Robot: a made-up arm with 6 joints.
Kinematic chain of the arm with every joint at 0, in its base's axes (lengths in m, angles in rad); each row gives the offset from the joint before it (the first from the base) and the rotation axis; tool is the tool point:
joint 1: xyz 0 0 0.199 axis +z
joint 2: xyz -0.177 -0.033 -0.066 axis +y
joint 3: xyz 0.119 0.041 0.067 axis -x
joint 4: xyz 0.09 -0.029 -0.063 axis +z
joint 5: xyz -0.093 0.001 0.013 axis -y
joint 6: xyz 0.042 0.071 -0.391 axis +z
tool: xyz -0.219 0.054 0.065
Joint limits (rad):
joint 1: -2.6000..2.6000
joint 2: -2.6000..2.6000
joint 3: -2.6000..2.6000
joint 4: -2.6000..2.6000
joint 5: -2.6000..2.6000
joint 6: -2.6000..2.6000
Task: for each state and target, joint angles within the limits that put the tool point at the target. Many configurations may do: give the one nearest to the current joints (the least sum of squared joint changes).
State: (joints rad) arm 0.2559 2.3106 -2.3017 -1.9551 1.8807 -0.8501
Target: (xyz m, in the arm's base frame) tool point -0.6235 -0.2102 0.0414
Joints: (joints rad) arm 0.5254 2.4335 -2.1508 -1.8775 2.0272 -0.9820
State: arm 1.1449 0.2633 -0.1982 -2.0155 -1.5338 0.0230
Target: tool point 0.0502 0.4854 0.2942
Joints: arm 1.0588 0.0311 -0.3132 -2.2158 -1.4117 -0.2731
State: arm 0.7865 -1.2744 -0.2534 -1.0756 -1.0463 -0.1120
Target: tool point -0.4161 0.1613 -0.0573
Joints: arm 0.3247 -1.9186 -0.5487 -0.5391 -1.1723 -0.0041
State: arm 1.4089 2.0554 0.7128 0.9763 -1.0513 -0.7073
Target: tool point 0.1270 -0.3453 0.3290
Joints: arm 0.9281 1.8111 0.4869 1.0974 -0.6341 -0.7869
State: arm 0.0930 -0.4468 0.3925 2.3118 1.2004 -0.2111
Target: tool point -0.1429 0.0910 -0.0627
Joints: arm -0.0850 -0.3052 0.0350 2.0307 1.4193 -0.2016
